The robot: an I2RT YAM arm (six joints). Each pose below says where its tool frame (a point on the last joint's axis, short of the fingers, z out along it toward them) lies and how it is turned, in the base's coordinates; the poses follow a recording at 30 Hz.
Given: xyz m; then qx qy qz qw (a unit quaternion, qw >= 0).
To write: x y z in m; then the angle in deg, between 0 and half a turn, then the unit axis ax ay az. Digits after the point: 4 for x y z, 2 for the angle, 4 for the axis.
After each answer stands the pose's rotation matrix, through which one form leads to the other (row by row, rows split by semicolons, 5 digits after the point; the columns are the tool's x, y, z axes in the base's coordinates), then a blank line. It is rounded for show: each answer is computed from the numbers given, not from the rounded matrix.
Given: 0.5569, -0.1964, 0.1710, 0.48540, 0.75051, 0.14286, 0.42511
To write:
0.5569, -0.1964, 0.1710, 129.68, 0.5363, 0.8292, 0.1578
-0.16734 0.60713 0.77678; 0.85005 0.48796 -0.19826; -0.49941 0.62713 -0.59775

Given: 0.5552, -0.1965, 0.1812, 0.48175, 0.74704, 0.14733, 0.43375
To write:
0.5552, -0.1965, 0.1812, 128.59, 0.5347, 0.8291, 0.1635
-0.15955 0.59197 0.79001; 0.84758 0.49242 -0.19780; -0.50611 0.63804 -0.58031

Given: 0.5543, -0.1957, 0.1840, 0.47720, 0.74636, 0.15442, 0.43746
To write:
0.5543, -0.1957, 0.1840, 128.12, 0.5307, 0.8300, 0.1717
-0.16181 0.57723 0.80039; 0.84744 0.49686 -0.18701; -0.50563 0.64802 -0.56956

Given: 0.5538, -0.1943, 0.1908, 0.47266, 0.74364, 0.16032, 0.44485
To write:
0.5538, -0.1943, 0.1908, 127.17, 0.5278, 0.8303, 0.1790
-0.15740 0.56034 0.81317; 0.84561 0.50178 -0.18208; -0.51006 0.65897 -0.55281

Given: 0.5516, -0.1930, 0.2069, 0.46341, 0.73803, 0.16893, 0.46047
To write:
0.5516, -0.1930, 0.2069, 125.17, 0.5220, 0.8314, 0.1903
-0.14644 0.52844 0.83624; 0.83959 0.51343 -0.17742; -0.52311 0.67612 -0.51886

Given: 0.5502, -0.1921, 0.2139, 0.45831, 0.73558, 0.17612, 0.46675
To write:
0.5502, -0.1921, 0.2139, 124.35, 0.5182, 0.8317, 0.1991
-0.14419 0.50984 0.84810; 0.83866 0.51787 -0.16873; -0.52523 0.68693 -0.50225

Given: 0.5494, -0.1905, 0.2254, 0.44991, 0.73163, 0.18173, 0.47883
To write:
0.5494, -0.1905, 0.2254, 122.78, 0.5125, 0.8334, 0.2070
-0.13661 0.48430 0.86417; 0.83237 0.52911 -0.16494; -0.53713 0.69678 -0.47539

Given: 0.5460, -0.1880, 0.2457, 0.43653, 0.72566, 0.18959, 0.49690
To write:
0.5460, -0.1880, 0.2457, 120.41, 0.5030, 0.8362, 0.2185
-0.12506 0.44513 0.88669; 0.82196 0.54699 -0.15867; -0.55564 0.70898 -0.43429

